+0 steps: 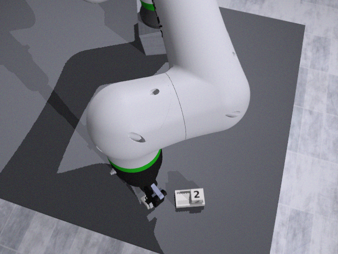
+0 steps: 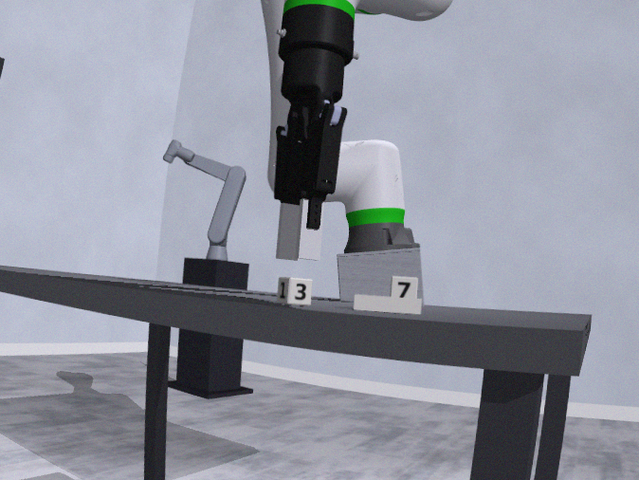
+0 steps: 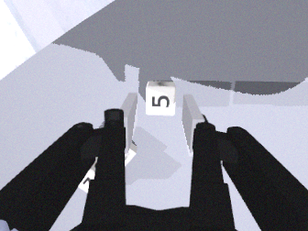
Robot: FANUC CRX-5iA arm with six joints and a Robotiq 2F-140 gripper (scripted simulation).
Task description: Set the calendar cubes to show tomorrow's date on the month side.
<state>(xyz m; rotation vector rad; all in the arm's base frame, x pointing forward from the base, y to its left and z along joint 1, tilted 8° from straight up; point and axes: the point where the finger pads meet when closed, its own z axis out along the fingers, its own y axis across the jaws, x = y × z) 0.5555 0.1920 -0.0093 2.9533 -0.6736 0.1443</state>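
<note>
Right now the cube is 70 mm below my hand. The rest, counted from my hand: tray (50 mm behind, 100 mm to the left, 70 mm below).
</note>
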